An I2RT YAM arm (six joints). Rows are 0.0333 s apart.
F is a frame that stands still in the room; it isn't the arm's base.
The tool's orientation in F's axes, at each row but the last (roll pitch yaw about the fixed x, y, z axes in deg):
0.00, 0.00, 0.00
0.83, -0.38, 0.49
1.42, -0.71, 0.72
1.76, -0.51, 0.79
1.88, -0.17, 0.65
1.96, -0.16, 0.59
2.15, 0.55, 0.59
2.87, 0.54, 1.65
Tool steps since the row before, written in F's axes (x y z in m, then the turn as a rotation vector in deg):
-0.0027, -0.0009, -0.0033, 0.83, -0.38, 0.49
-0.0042, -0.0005, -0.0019, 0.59, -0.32, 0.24
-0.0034, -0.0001, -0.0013, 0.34, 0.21, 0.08
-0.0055, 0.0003, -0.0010, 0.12, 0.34, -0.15
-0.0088, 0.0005, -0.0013, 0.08, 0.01, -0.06
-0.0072, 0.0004, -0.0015, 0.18, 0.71, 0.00
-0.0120, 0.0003, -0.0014, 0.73, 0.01, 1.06
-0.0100, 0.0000, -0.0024, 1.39, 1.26, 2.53
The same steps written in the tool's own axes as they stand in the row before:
-0.0027, -0.0009, -0.0033, 0.83, -0.38, 0.49
-0.0042, -0.0005, -0.0019, 0.59, -0.32, 0.24
-0.0034, -0.0001, -0.0013, 0.34, 0.21, 0.07
-0.0055, 0.0003, -0.0010, 0.12, 0.33, -0.16
-0.0088, 0.0006, -0.0013, 0.08, 0.01, -0.06
-0.0072, 0.0004, -0.0015, 0.19, 0.71, -0.02
-0.0120, 0.0004, -0.0015, 0.72, 0.04, 1.07
-0.0100, 0.0002, -0.0025, 1.40, 1.35, 2.48

